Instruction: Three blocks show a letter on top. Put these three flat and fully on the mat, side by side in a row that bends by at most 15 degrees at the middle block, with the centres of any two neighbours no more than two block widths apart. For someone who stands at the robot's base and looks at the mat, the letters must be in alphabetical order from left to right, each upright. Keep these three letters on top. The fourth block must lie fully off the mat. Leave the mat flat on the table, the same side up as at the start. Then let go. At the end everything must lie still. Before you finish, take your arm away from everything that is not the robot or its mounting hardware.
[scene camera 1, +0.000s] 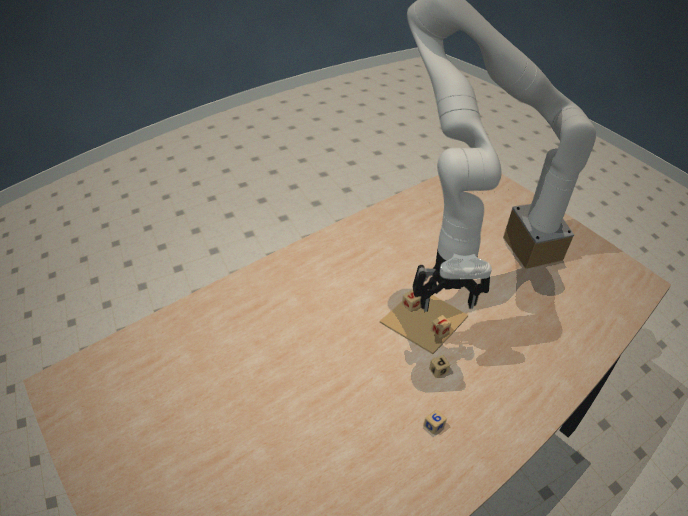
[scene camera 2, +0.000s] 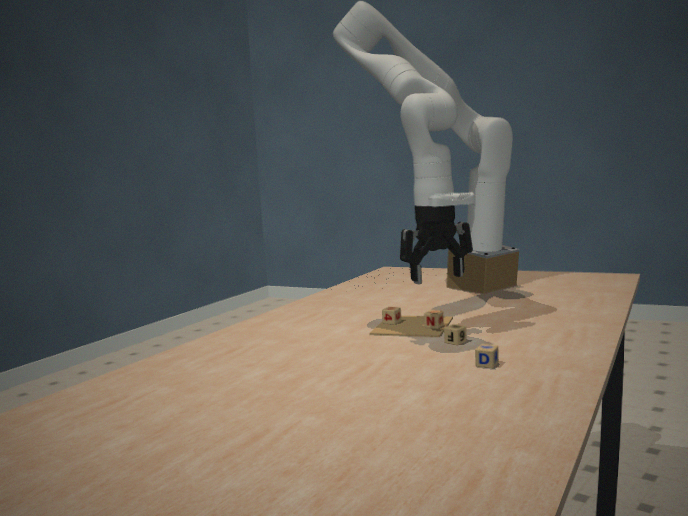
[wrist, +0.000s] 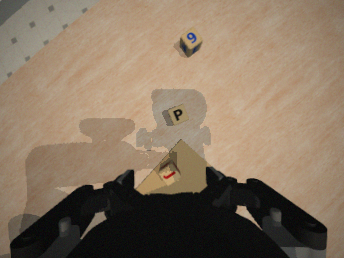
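A tan mat (scene camera 1: 415, 326) is here in the scene. Scene camera 2 shows me the mat (scene camera 2: 410, 325) too, and in the wrist view I find the mat (wrist: 192, 166) as well. My gripper (scene camera 2: 438, 279) is visible to me, and it can also be seen from scene camera 1, my gripper (scene camera 1: 448, 307), and from the wrist, my gripper (wrist: 170, 176).
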